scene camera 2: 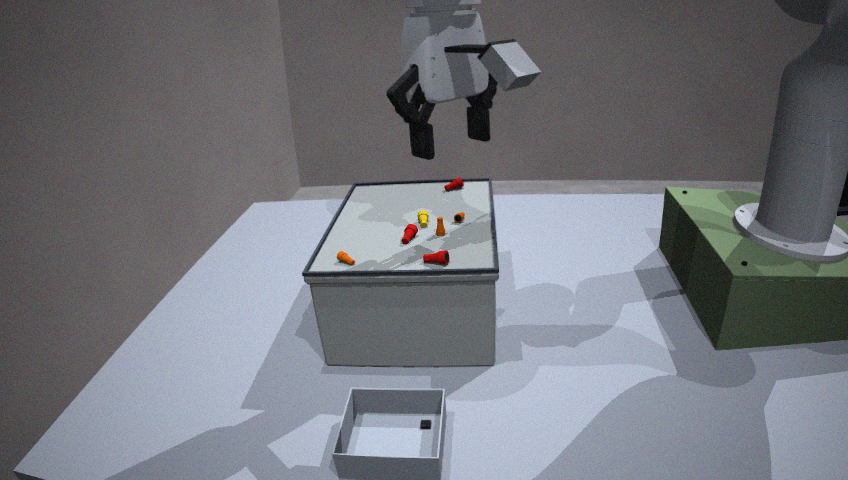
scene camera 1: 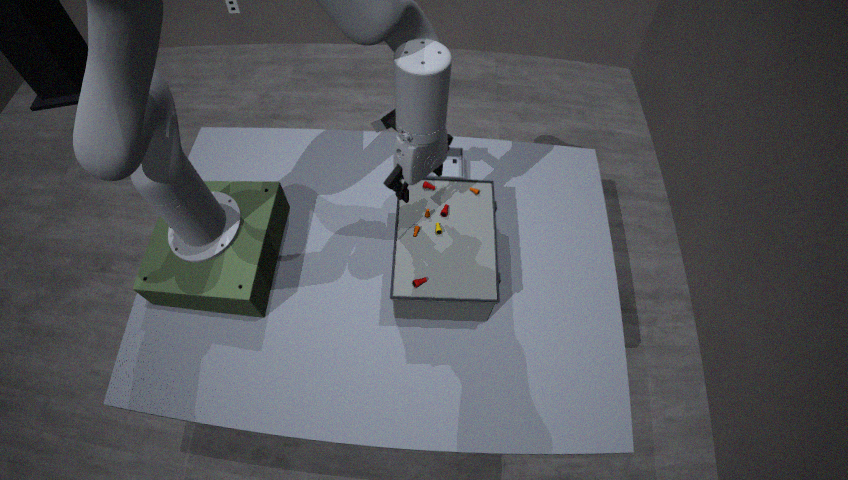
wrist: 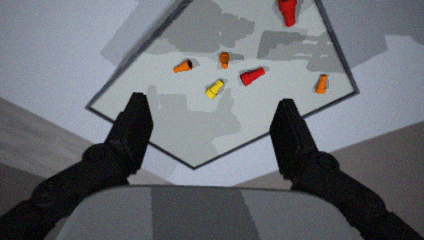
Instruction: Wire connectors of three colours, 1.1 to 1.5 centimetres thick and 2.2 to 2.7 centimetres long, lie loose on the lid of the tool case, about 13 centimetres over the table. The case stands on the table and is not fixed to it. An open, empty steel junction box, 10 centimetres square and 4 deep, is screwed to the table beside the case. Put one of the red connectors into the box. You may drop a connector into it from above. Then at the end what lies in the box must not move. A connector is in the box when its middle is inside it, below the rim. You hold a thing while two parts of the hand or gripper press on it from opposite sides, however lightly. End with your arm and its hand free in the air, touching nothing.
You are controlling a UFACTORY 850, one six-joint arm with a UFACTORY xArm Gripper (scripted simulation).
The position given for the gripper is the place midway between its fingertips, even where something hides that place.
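Observation:
The gripper (wrist: pixel 212 111) (scene camera 1: pixel 419 184) (scene camera 2: pixel 452 148) appears in the wrist view as well as in the scene camera 1 and scene camera 2 views.

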